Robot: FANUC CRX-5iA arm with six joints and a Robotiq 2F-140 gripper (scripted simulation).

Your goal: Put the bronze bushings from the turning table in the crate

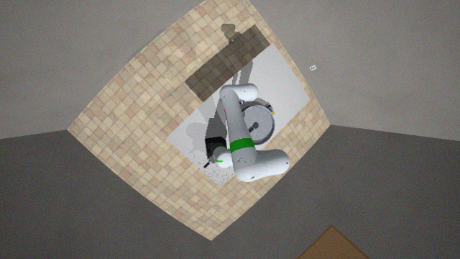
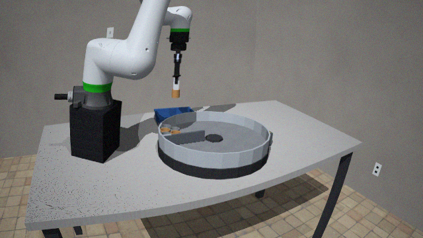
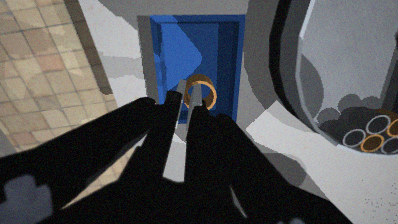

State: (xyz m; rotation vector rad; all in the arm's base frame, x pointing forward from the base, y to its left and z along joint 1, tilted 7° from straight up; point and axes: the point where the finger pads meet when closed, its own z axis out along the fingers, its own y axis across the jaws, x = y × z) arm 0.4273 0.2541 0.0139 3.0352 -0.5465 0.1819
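My hand is 160 mm above the blue crate, 10 mm to the left of it and 10 mm past it. From my hand the other things lie so: grey turning table: 370 mm to the right, 140 mm below, 40 mm ahead.
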